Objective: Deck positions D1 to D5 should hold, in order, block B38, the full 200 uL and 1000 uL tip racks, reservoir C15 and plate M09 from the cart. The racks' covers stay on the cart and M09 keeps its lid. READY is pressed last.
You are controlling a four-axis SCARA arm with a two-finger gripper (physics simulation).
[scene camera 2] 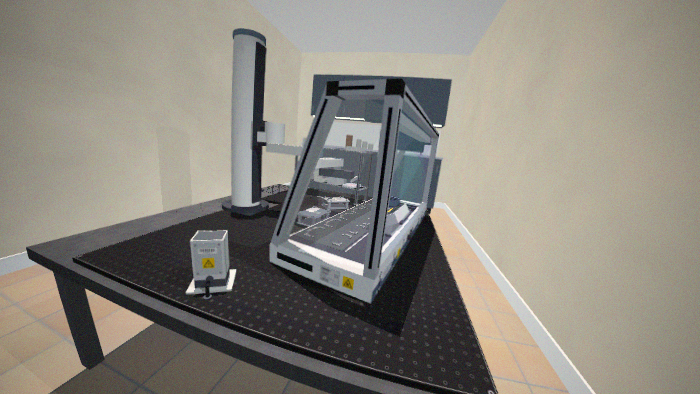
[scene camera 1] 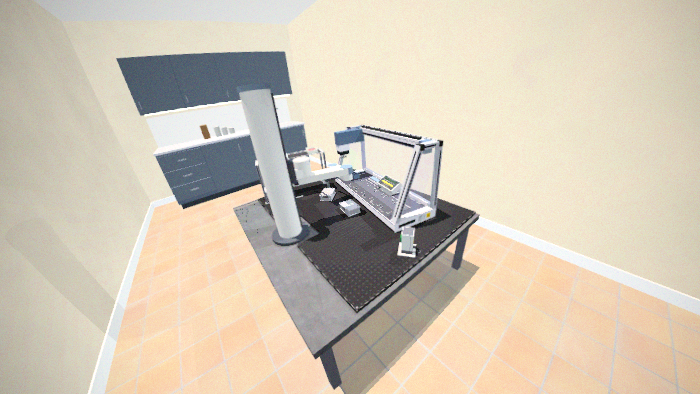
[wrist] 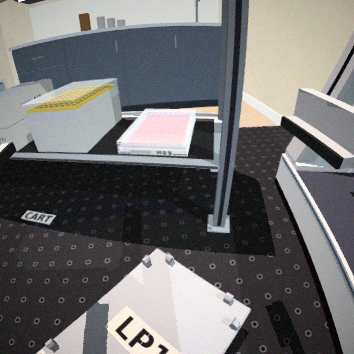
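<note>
My gripper (wrist: 146,111) is wide open, with a dark pad at each side of the wrist view and nothing between them. It faces the cart's lower shelf (wrist: 115,158) from the front. Plate M09 (wrist: 157,131), pink under a clear lid, lies flat on that shelf beside the cart post (wrist: 231,125). Left of it stands a pale tip rack (wrist: 70,127) with a yellow top. A grey box (wrist: 22,107) is farther left, partly cut off. The deck (scene camera 1: 372,195) (scene camera 2: 335,230) shows corner marks. A panel (scene camera 1: 390,183) with a yellow-green screen stands behind it; READY is not readable. B38 and C15 cannot be identified.
The LP1 stand (wrist: 187,300) is low in front of the cart. Another low stand (scene camera 1: 350,207) (scene camera 2: 313,216) is near the deck's front. The enclosure frame (scene camera 1: 407,185) (scene camera 2: 385,185) rises around the deck. A box with a warning label (scene camera 2: 209,255) stands near the table edge.
</note>
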